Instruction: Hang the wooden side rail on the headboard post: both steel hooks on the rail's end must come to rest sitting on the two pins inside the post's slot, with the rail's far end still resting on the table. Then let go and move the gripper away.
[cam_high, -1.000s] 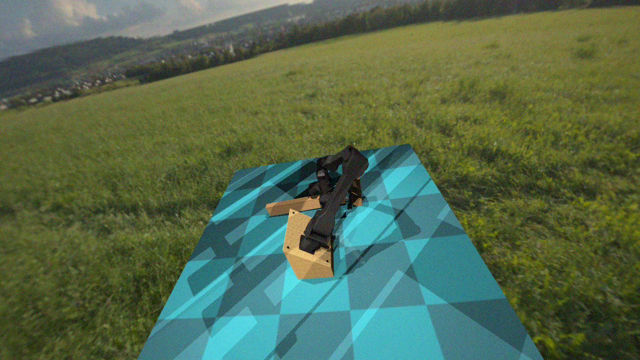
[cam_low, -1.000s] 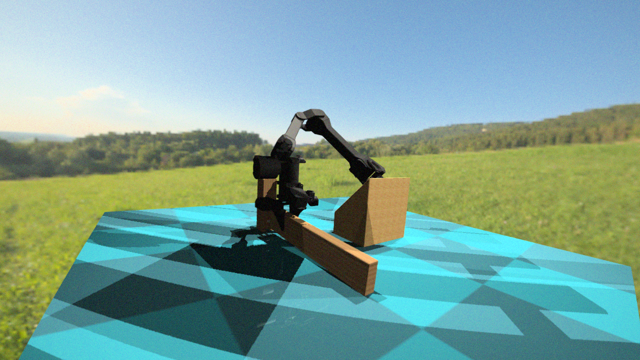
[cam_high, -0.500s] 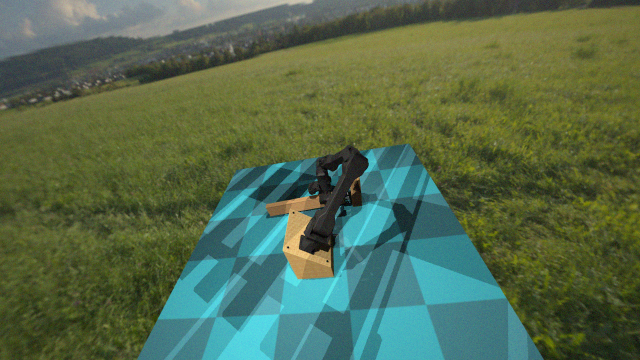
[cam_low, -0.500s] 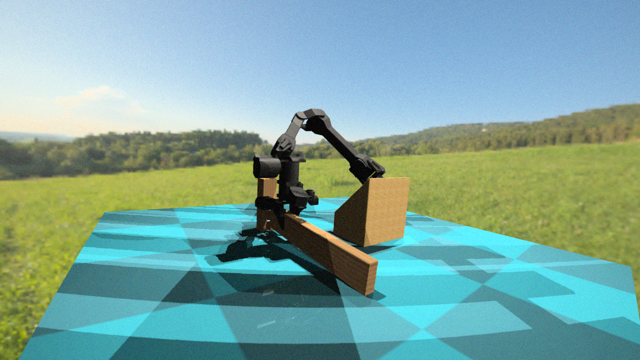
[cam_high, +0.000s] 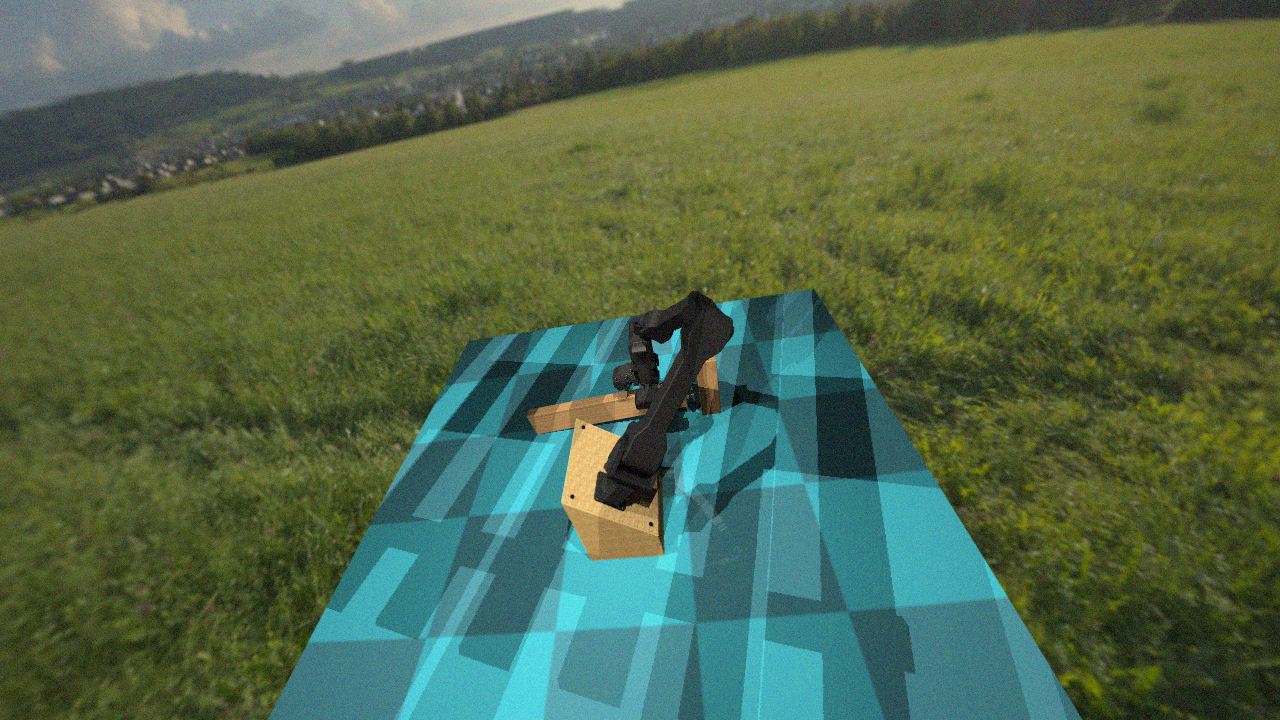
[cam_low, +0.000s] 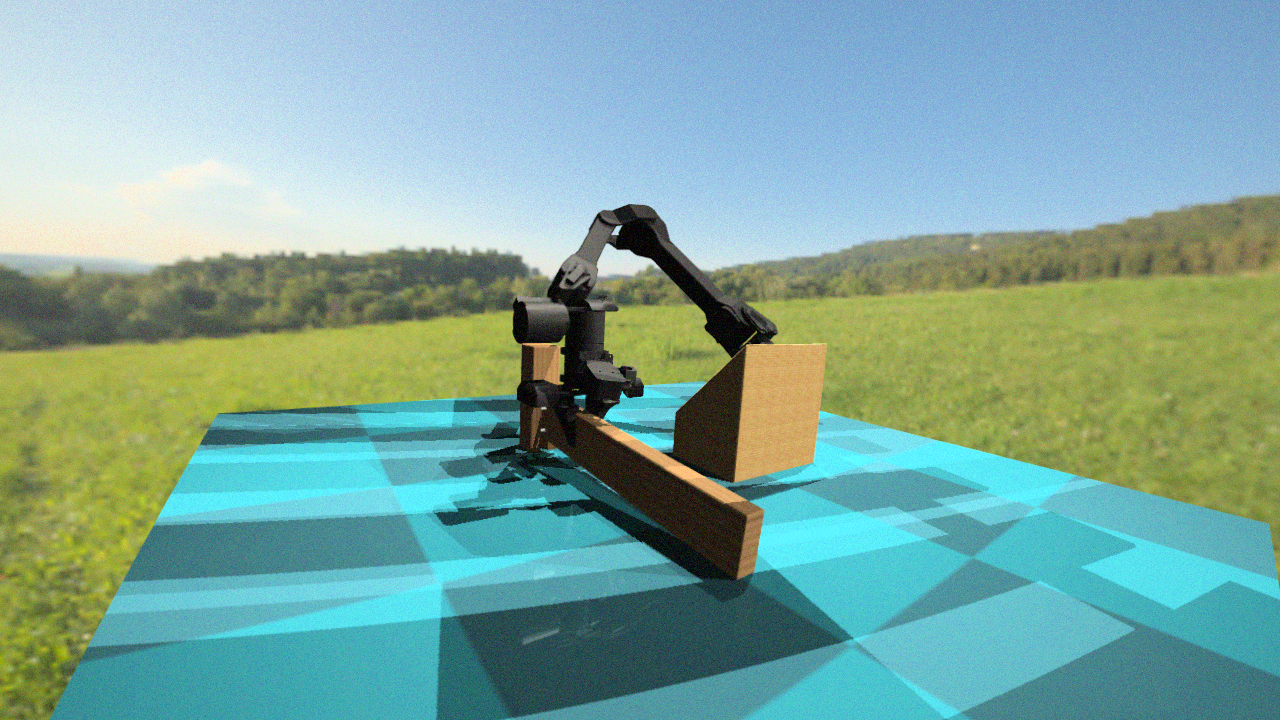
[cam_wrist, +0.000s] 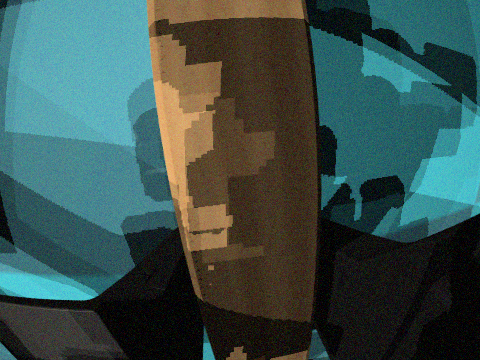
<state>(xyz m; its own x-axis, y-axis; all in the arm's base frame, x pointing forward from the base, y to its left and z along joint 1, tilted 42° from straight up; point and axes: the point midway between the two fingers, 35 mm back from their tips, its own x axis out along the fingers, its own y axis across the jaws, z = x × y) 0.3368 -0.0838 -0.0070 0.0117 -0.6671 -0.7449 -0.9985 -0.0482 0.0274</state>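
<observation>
Now: the headboard post 10 mm ahead of my gripper tip, 150 mm to the right of it and 40 mm above it.
</observation>
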